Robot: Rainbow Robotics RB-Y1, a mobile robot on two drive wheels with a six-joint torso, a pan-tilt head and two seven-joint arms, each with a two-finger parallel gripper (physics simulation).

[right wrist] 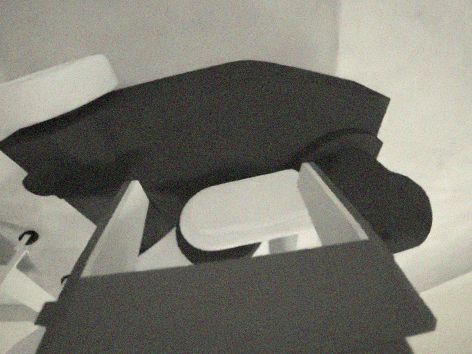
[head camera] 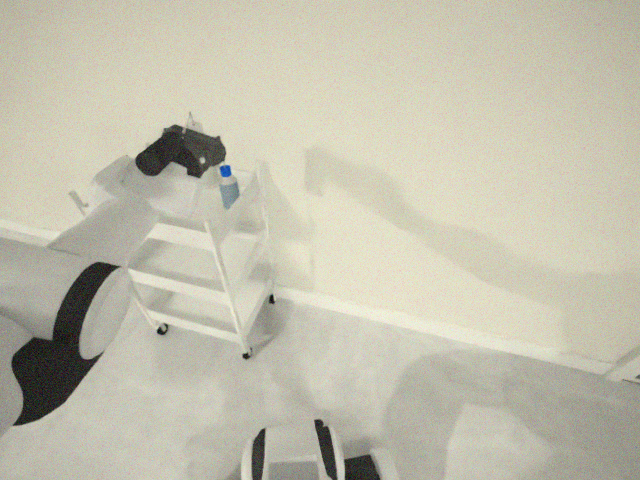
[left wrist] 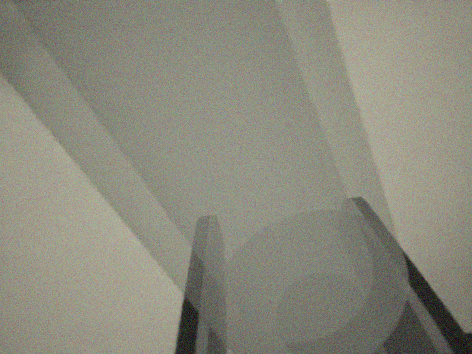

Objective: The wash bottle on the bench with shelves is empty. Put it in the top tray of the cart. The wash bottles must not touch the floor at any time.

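Places are measured from the robot's base along level axes (x left, y ahead, z down), in millimetres.
Where they show: left gripper, fingertip midpoint: (head camera: 204, 135) (left wrist: 279, 221); right gripper, fingertip midpoint: (right wrist: 223, 182).
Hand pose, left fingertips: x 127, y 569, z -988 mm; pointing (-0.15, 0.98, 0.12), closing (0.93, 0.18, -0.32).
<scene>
Things, the pixels of their top centre, and the offset from my left fingertips. "pt": a spot on its surface instead.
- see-through bottle, surface spot: (left wrist: 305, 250) pt dx +23, dy -55, dz +43 mm
- blue-capped bottle with blue liquid, middle of its top: (head camera: 219, 158) dx +9, dy +180, dz +151 mm
- white frame foot, surface spot: (head camera: 626, 365) pt dx -1476, dy -379, dz +859 mm
- cart caster, surface spot: (right wrist: 28, 237) pt dx +28, dy -34, dz +956 mm
My left gripper (head camera: 208, 156) (left wrist: 281, 209) is shut on the empty wash bottle, a see-through bottle (left wrist: 305, 250) between its fingers in the left wrist view. In the head camera its pale tip (head camera: 193, 124) shows above the dark gripper; its lower part is mostly hidden. The gripper is at the upper left, in line with the far part of the cart's top tray; the height between them is hard to tell. The white cart (head camera: 221, 260) has three levels. A blue-capped bottle with blue liquid (head camera: 229, 192) stands in its top tray. My right gripper (right wrist: 223, 182) is open and empty.
My left arm (head camera: 105, 227) covers the left part of the top tray. A cream wall (head camera: 413, 129) rises behind the cart. A white frame foot (head camera: 626, 365) shows at the right edge. The robot's dark base (right wrist: 225, 115) lies beyond the right fingers, with a cart caster (right wrist: 28, 237) at the left.
</scene>
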